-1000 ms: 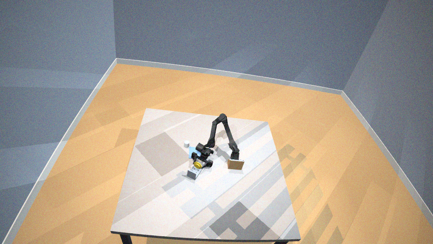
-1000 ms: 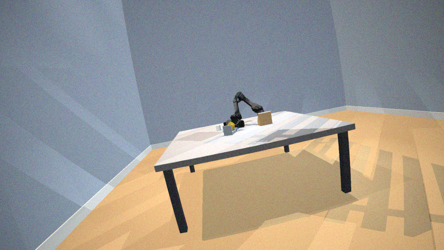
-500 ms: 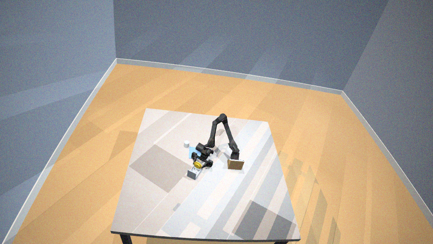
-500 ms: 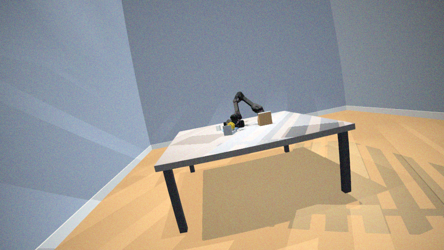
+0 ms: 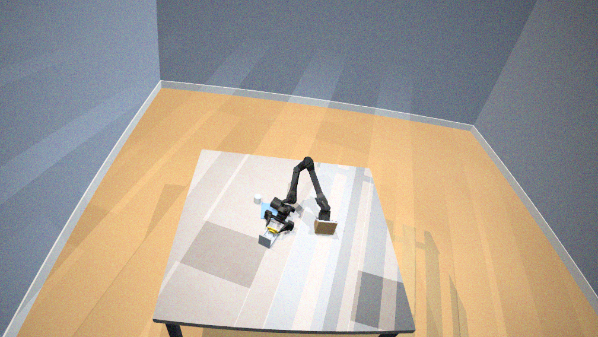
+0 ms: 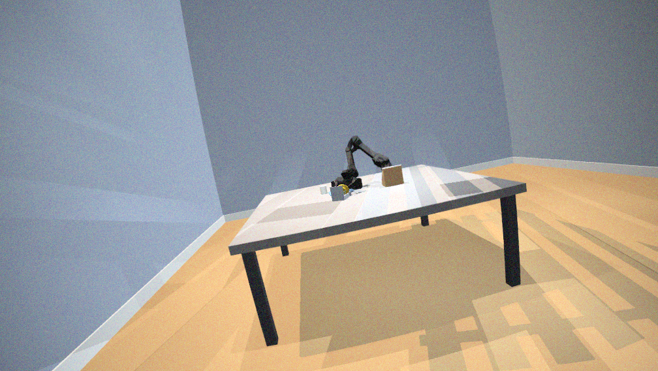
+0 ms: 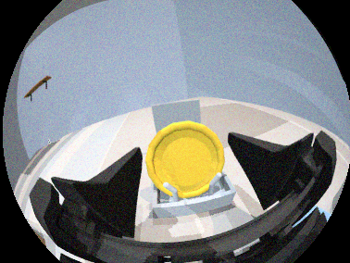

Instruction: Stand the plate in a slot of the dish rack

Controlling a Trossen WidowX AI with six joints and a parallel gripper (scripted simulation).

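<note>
Right now my gripper tip is 1 cm above the yellow plate. From my gripper tip the other things lie so: light blue mat (19 cm to the right, 5 cm below, 1 cm ahead); then white cup (25 cm to the right, 13 cm ahead, 3 cm below); then grey dish rack (3 cm below, 2 cm to the left, 1 cm ahead).
</note>
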